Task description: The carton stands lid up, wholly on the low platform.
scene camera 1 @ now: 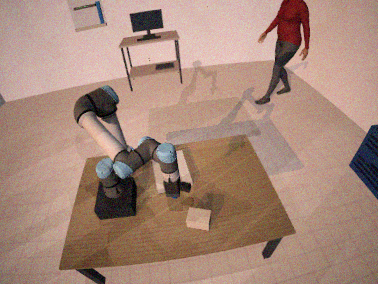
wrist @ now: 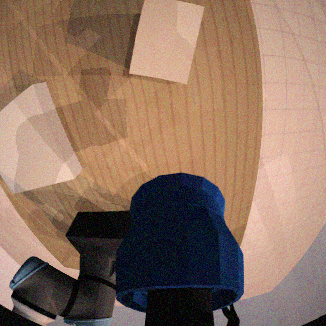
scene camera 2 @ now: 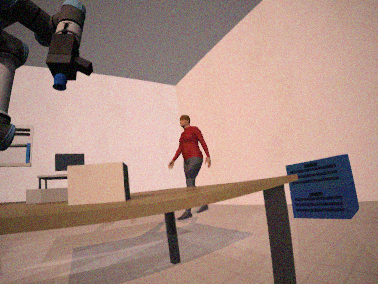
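Where they show: hand at its tool point: [wrist: 177,214] [scene camera 2: 59,87]; arm's base at its link origin: [scene camera 1: 115,188] [wrist: 104,259].
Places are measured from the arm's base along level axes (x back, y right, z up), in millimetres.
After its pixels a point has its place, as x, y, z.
Observation:
The carton [scene camera 1: 199,219] @[-544, 200, -16] [scene camera 2: 97,184] @[-537, 216, -62] [wrist: 166,40] @[-534, 174, -16] is a pale beige box standing on the bare table, apart from the platform; its side at the right in scene camera 2 is dark. I cannot tell which face is its lid. The low platform [scene camera 1: 184,167] @[-435, -232, -56] [scene camera 2: 46,196] @[-327, -57, -83] [wrist: 42,142] @[-358, -107, -56] is a flat pale slab, partly hidden by the arm in scene camera 1 and by the carton in scene camera 2. My gripper [scene camera 1: 175,196] @[-432, 182, 196] [scene camera 2: 59,82] [wrist: 180,187], a blue suction cup, is open and empty. It hangs well above the table, higher than the carton and the platform.
The arm's black base [scene camera 1: 115,201] @[-27, 97, 1] stands on the wooden table [scene camera 1: 240,200] @[-803, 25, -103] [scene camera 2: 165,202] @[-656, 348, -106] [wrist: 200,130] @[-370, 250, -103], left of the platform in scene camera 1. Beyond the table are a desk with a monitor [scene camera 1: 146,21] [scene camera 2: 69,161], a person in red [scene camera 1: 293,25] [scene camera 2: 191,142] and a blue cabinet [scene camera 1: 370,160] [scene camera 2: 322,187].

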